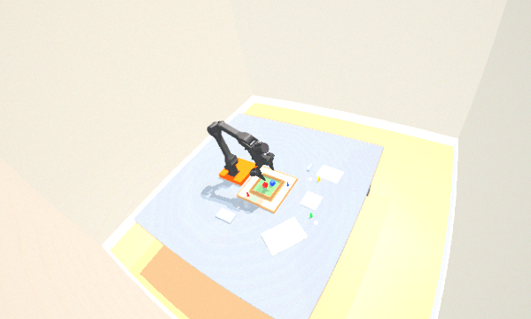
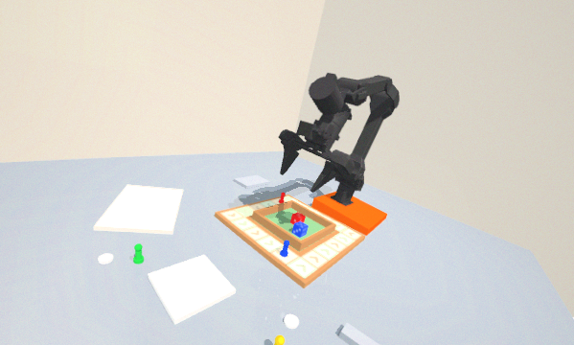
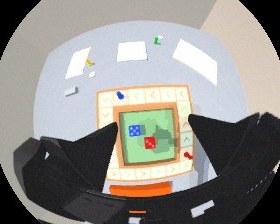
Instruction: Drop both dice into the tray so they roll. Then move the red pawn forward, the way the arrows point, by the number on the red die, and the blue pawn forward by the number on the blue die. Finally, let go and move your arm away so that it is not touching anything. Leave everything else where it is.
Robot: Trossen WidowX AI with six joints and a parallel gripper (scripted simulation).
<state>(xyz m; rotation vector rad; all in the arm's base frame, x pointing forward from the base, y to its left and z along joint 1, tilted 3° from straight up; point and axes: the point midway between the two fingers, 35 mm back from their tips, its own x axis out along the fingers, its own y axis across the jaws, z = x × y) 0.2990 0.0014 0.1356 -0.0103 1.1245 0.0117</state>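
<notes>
My gripper tip is now 110 mm past the red pawn, 110 mm to the left of it and 110 mm above it. The rest, counted from my gripper tip: green pawn 300 mm ahead, 70 mm to the right, 120 mm below; blue pawn 70 mm ahead, 60 mm to the left, 110 mm below; yellow pawn 230 mm ahead, 190 mm to the left, 120 mm below.
</notes>
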